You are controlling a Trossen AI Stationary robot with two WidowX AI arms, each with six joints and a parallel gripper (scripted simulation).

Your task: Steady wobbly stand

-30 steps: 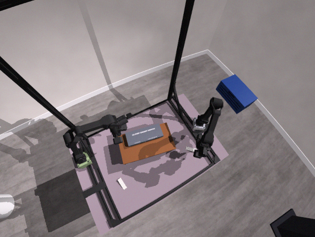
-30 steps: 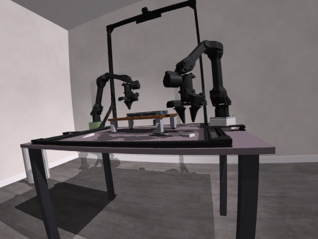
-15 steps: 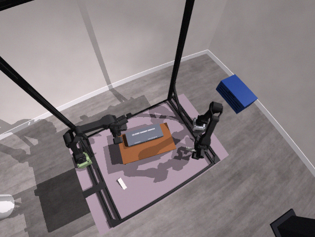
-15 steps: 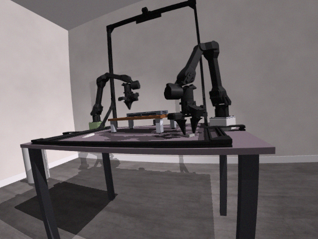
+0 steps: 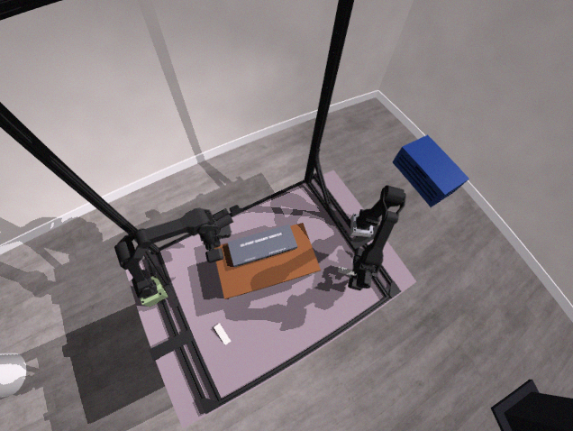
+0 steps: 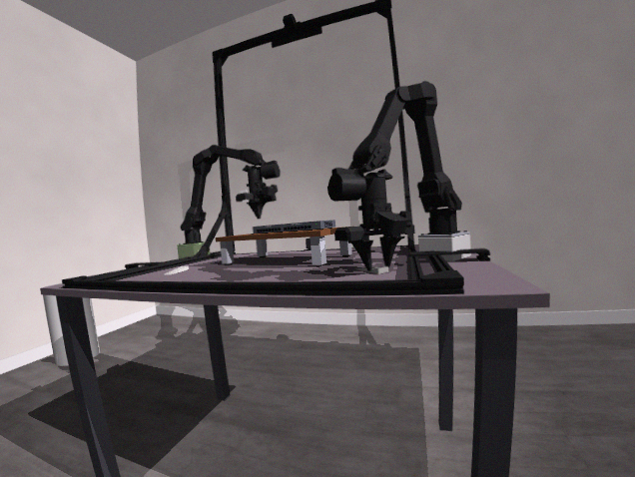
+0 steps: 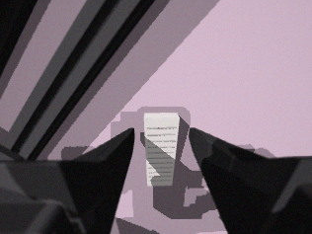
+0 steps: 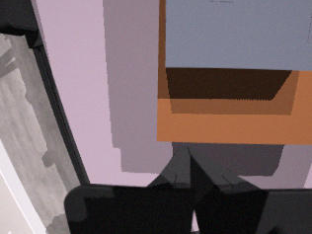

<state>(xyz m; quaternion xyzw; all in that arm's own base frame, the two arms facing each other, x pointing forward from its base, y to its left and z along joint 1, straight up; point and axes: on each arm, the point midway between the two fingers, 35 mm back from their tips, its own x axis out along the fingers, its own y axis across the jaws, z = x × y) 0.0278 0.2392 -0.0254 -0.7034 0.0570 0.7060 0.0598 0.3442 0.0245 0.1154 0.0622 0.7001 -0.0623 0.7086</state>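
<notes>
The white wedge lies 20 mm behind my left hand, 20 mm to the right of it and 40 mm below it. Round my left hand: stand (170 mm behind, 380 mm to the right, 10 mm above); grey network switch (230 mm behind, 370 mm to the right, 70 mm above).
</notes>
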